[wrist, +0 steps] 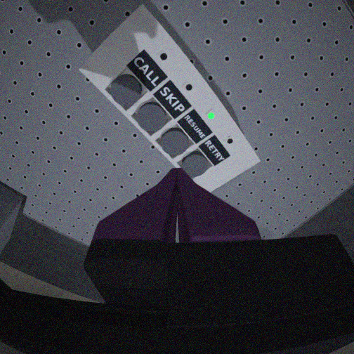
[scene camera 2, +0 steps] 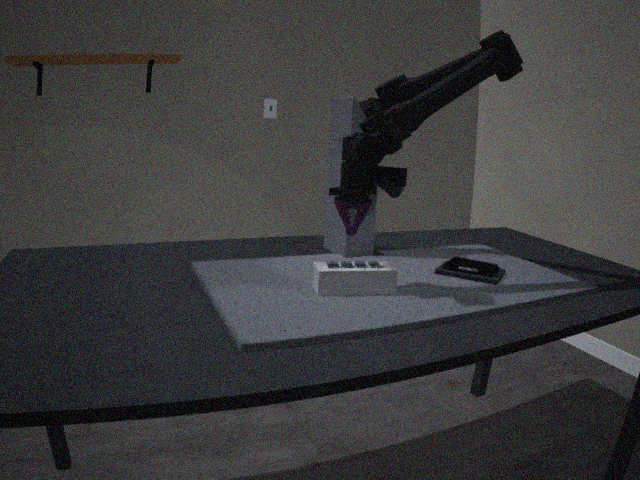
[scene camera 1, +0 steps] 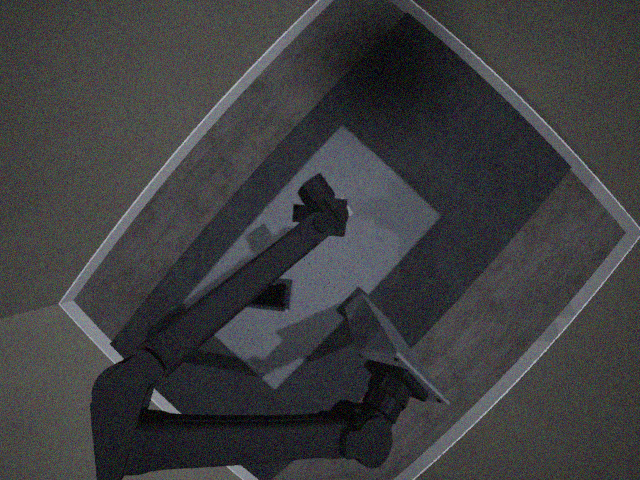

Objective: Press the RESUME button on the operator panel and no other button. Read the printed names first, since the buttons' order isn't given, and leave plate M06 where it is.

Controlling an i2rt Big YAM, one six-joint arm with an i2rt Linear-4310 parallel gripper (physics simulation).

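Frame: origin at the arm's base, x ahead, y left, z up, level; centimetres.
Seen in the pictures: gripper, fingertip midpoint: (scene camera 2: 351,235); arm's base at its link origin: (scene camera 2: 356,121) (scene camera 1: 395,375).
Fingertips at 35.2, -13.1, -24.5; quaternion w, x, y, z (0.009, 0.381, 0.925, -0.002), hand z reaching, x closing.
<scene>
Offsets run from my fingertips to a thing's top centre, as dx, dy, dz. Level surfaces: height alone.
The white operator panel @(+1.4, +0.9, -5.9) (scene camera 2: 356,282) (wrist: 243,159) stands on the perforated light board. In the wrist view its labels read CALL, SKIP, RESUME and RETRY. The round grey RESUME button (wrist: 174,141) lies beside its label, between the SKIP button (wrist: 152,117) and the RETRY button (wrist: 196,164). The CALL button (wrist: 125,90) is at the far end. A green light (wrist: 211,116) glows by the RESUME label. My gripper (scene camera 2: 352,233) (wrist: 176,176) is shut and empty, with its purple fingertips raised above the panel, apart from it. Plate M06 probably is the dark plate @(-5.1, +35.3, -8.9) (scene camera 2: 470,270) on the board; its print is unreadable.
The light perforated board @(dz -11.4) (scene camera 1: 403,206) (scene camera 2: 242,320) lies on the dark table @(dz -12.8) (scene camera 1: 491,155) (scene camera 2: 103,330). A grey upright post (scene camera 2: 334,217) stands behind the panel. The arm casts shadows over the board. A shelf (scene camera 2: 93,59) hangs on the wall.
</scene>
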